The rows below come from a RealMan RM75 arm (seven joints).
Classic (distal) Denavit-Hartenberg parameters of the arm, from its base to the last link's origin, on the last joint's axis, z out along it. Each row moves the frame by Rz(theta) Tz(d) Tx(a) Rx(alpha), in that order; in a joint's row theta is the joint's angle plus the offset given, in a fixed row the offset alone. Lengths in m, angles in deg.
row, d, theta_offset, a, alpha
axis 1, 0.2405, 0.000, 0.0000, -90.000
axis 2, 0.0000, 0.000, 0.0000, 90.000
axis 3, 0.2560, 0.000, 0.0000, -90.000
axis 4, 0.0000, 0.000, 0.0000, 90.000
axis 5, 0.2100, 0.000, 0.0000, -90.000
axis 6, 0.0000, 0.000, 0.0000, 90.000
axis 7, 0.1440, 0.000, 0.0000, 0.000
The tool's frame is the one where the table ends.
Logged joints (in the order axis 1, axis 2, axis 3, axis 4, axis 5, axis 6, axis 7), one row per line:
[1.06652, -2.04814, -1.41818, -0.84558, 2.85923, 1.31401, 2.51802]
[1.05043, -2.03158, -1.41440, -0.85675, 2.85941, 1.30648, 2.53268]
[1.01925, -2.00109, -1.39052, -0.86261, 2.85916, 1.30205, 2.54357]
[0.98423, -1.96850, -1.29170, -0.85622, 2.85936, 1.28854, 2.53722]
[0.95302, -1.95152, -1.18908, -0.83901, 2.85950, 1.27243, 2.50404]
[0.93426, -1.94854, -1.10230, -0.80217, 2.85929, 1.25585, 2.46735]
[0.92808, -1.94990, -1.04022, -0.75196, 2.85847, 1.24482, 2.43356]
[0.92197, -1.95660, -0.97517, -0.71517, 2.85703, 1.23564, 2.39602]
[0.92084, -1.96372, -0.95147, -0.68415, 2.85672, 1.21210, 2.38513]
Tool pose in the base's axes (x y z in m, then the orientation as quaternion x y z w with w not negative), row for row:
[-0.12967, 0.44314, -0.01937, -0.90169, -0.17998, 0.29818, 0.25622]
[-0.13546, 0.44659, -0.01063, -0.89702, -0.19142, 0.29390, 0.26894]
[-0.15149, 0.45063, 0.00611, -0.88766, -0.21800, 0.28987, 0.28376]
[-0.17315, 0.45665, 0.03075, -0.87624, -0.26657, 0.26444, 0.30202]
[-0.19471, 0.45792, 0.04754, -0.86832, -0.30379, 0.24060, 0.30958]
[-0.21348, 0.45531, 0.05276, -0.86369, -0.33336, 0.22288, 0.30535]
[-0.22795, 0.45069, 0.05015, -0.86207, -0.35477, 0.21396, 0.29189]
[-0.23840, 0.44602, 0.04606, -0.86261, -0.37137, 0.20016, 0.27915]
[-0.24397, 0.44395, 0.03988, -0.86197, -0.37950, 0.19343, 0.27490]
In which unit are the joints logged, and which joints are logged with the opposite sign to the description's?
The joints are logged in radians. Opposite sign: axis 1, axis 3, axis 4, axis 7.
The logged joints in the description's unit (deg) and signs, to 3 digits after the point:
[-61.107, -117.350, 81.256, 48.448, 163.822, 75.287, -144.272]
[-60.185, -116.401, 81.039, 49.088, 163.832, 74.856, -145.112]
[-58.399, -114.654, 79.671, 49.424, 163.818, 74.602, -145.736]
[-56.392, -112.787, 74.009, 49.058, 163.829, 73.828, -145.372]
[-54.604, -111.814, 68.129, 48.072, 163.837, 72.905, -143.471]
[-53.529, -111.643, 63.157, 45.961, 163.825, 71.955, -141.369]
[-53.175, -111.721, 59.600, 43.084, 163.778, 71.323, -139.433]
[-52.825, -112.105, 55.873, 40.976, 163.696, 70.797, -137.282]
[-52.760, -112.513, 54.515, 39.199, 163.678, 69.448, -136.658]

